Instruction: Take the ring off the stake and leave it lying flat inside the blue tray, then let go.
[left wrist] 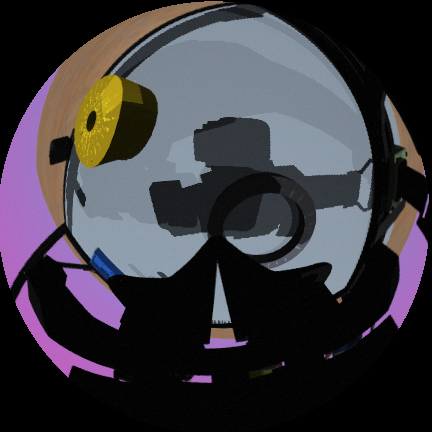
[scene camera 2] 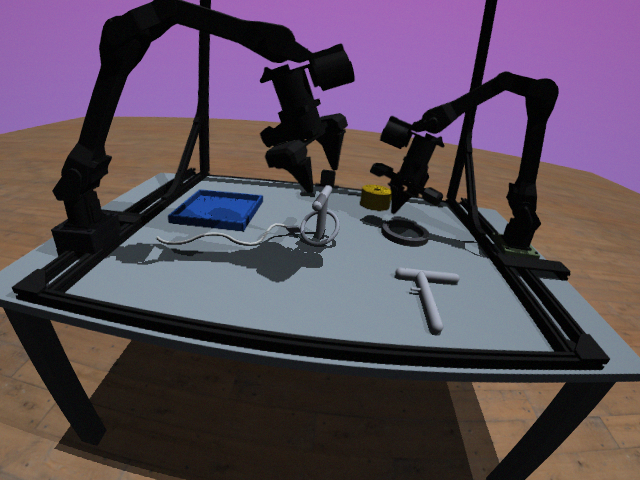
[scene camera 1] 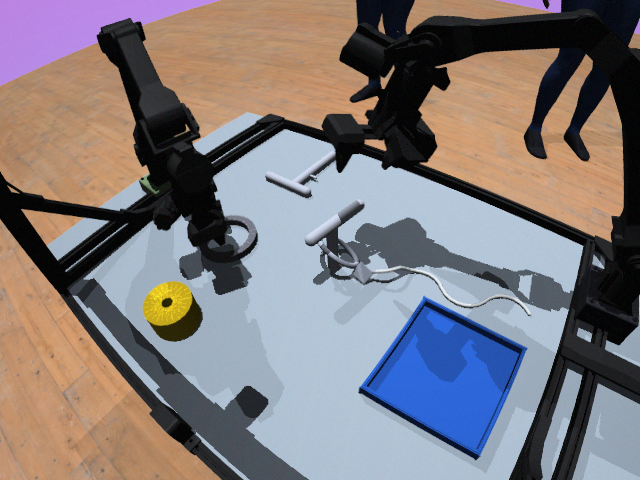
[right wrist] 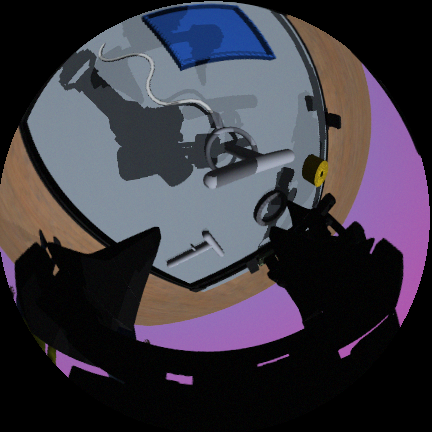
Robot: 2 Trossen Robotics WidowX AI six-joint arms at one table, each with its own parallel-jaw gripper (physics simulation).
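Places are measured from the left arm's base along level axes (x right, y ahead, z up), in metres.
Pixels of known places: left gripper, fingertip midpoint: point(left wrist: 215, 240) point(scene camera 2: 392, 213) point(scene camera 1: 222, 243) point(right wrist: 287, 200); right gripper, fingertip midpoint: point(scene camera 2: 323, 180) point(scene camera 1: 361, 169) point(right wrist: 216, 232); left arm's base, origin of the base link: point(scene camera 2: 515, 243) point(scene camera 1: 162, 176) point(right wrist: 268, 257); right arm's base, origin of the base link: point(scene camera 2: 85, 220) point(scene camera 1: 614, 292).
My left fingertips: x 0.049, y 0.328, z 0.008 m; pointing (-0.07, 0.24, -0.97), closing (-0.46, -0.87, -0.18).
For each thing: its middle in the pictures, then the offset to it from my left fingertips. "*": a spot on its surface instead.
- light grey ring, body centre: point(right wrist: 226, 144) point(scene camera 1: 344, 255) point(scene camera 2: 313, 227) dy +0.184, dx -0.126, dz -0.013 m
- T-topped stake, body centre: point(right wrist: 229, 152) point(scene camera 1: 337, 253) point(scene camera 2: 319, 229) dy +0.170, dx -0.124, dz -0.015 m
- white cord, surface spot: point(scene camera 1: 460, 302) point(scene camera 2: 215, 232) * dy +0.397, dx -0.180, dz -0.034 m
- blue tray, body centre: point(scene camera 1: 448, 371) point(scene camera 2: 218, 207) point(left wrist: 111, 275) dy +0.445, dx -0.054, dz -0.029 m
- separate dark ring, body centre: point(left wrist: 263, 230) point(scene camera 1: 227, 238) point(scene camera 2: 405, 232) point(right wrist: 271, 208) dy -0.037, dx -0.032, dz -0.033 m
- yellow cylinder, body centre: point(left wrist: 109, 120) point(scene camera 1: 172, 311) point(scene camera 2: 376, 197) point(right wrist: 315, 170) dy +0.039, dx +0.154, dz -0.015 m
- loose grey T-piece, body centre: point(scene camera 2: 436, 298) point(scene camera 1: 308, 167) point(right wrist: 192, 256) dy -0.070, dx -0.307, dz -0.030 m
A light grey ring point(scene camera 1: 339, 261) point(scene camera 2: 318, 243) point(right wrist: 229, 130) lies around the foot of the T-topped stake point(scene camera 1: 337, 221) point(scene camera 2: 322, 210) point(right wrist: 250, 167) in the middle of the table, with a white cord point(scene camera 1: 461, 300) point(scene camera 2: 218, 235) point(right wrist: 151, 84) tied to it. The blue tray point(scene camera 1: 391, 347) point(scene camera 2: 206, 223) point(right wrist: 209, 36) is empty. My left gripper point(scene camera 1: 215, 240) point(scene camera 2: 396, 207) point(left wrist: 215, 240) is shut and empty, at the rim of a separate dark ring point(scene camera 1: 247, 229) point(scene camera 2: 406, 233) point(left wrist: 304, 213) point(right wrist: 266, 219) that lies flat. My right gripper point(scene camera 1: 365, 164) point(scene camera 2: 320, 178) point(right wrist: 216, 232) is open, high behind the stake.
A yellow cylinder point(scene camera 1: 168, 297) point(scene camera 2: 375, 196) point(left wrist: 100, 120) point(right wrist: 316, 171) stands near the left gripper. A loose grey T-piece point(scene camera 1: 299, 178) point(scene camera 2: 428, 290) point(right wrist: 197, 247) lies flat on the table. A black frame runs around the table's edges.
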